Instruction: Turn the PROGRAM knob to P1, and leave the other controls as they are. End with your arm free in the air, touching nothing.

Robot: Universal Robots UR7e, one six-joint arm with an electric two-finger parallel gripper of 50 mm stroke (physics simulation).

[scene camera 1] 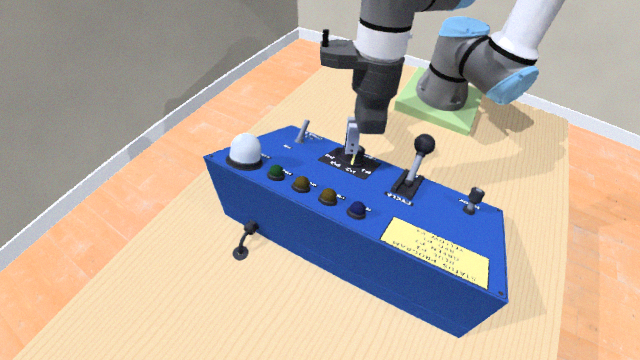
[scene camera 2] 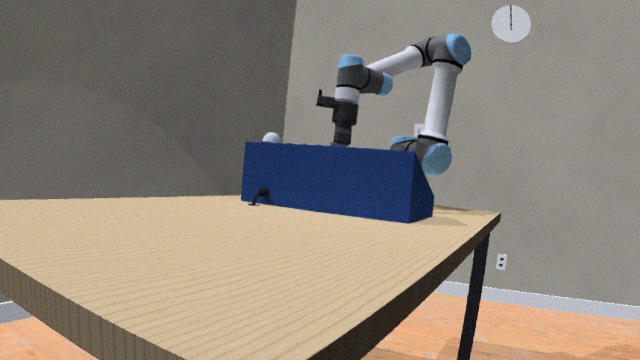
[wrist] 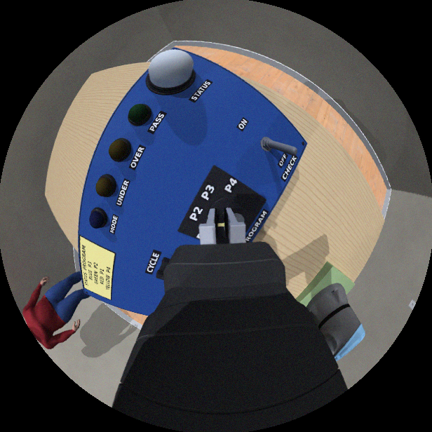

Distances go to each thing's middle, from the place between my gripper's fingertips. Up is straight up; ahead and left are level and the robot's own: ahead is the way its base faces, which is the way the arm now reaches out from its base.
My hand is 80 mm short of the blue console (scene camera 2: 390,185), 60 mm to the right of it and 30 mm above it.
